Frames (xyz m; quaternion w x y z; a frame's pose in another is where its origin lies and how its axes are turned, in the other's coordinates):
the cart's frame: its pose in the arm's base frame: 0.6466 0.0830 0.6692 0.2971 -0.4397 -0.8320 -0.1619
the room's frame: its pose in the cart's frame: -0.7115 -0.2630 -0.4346 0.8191 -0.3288 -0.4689 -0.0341
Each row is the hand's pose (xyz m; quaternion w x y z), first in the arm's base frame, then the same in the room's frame.
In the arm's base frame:
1: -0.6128 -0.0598 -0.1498 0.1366 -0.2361 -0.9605 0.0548
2: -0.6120 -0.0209 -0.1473 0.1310 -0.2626 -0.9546 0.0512
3: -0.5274 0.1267 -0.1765 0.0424 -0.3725 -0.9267 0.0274
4: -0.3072 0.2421 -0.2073 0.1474 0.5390 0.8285 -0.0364
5: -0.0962 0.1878 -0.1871 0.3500 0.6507 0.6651 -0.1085
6: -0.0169 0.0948 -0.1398 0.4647 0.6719 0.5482 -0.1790
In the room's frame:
1: 1.2769 -1.1668 -0.4853 0.8189 0.3838 0.3147 -0.2882
2: 1.3117 -1.1491 -0.4854 0.8301 0.3848 0.3048 -0.2646
3: 1.4277 -1.0519 -0.4025 0.8950 0.3481 0.2161 -0.1760
4: 1.4722 -0.8783 -0.2274 0.9568 0.2881 -0.0011 -0.0387
5: 1.3514 -0.7469 -0.1010 0.9304 0.2409 -0.2680 0.0673
6: 1.2295 -0.7016 -0.0848 0.8689 0.2199 -0.4326 0.0980

